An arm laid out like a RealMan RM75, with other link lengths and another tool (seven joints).
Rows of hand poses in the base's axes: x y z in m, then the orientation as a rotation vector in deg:
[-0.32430, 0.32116, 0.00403, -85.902, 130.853, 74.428]
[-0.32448, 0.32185, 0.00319, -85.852, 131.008, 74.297]
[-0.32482, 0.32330, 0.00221, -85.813, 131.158, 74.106]
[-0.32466, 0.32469, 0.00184, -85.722, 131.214, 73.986]
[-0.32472, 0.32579, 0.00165, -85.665, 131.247, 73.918]
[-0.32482, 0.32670, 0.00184, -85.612, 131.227, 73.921]
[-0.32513, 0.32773, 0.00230, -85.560, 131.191, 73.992]
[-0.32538, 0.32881, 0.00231, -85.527, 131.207, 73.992]
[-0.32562, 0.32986, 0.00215, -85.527, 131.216, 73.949]
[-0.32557, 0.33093, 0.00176, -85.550, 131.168, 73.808]
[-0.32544, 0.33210, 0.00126, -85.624, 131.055, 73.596]
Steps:
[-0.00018, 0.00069, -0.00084, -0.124, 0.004, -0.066]
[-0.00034, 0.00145, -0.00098, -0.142, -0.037, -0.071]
[0.00016, 0.00139, -0.00037, -0.046, -0.051, -0.090]
[-0.00006, 0.00110, -0.00019, -0.026, -0.028, -0.055]
[-0.00010, 0.00091, 0.00019, 0.028, -0.014, -0.036]
[-0.00031, 0.00103, 0.00046, 0.058, 0.020, -0.021]
[-0.00025, 0.00108, 0.00001, -0.001, 0.007, -0.023]
[-0.00024, 0.00105, -0.00016, -0.019, -0.022, -0.009]
[0.00005, 0.00107, -0.00039, -0.017, -0.116, -0.013]
[0.00013, 0.00117, -0.00050, -0.011, -0.196, 0.008]

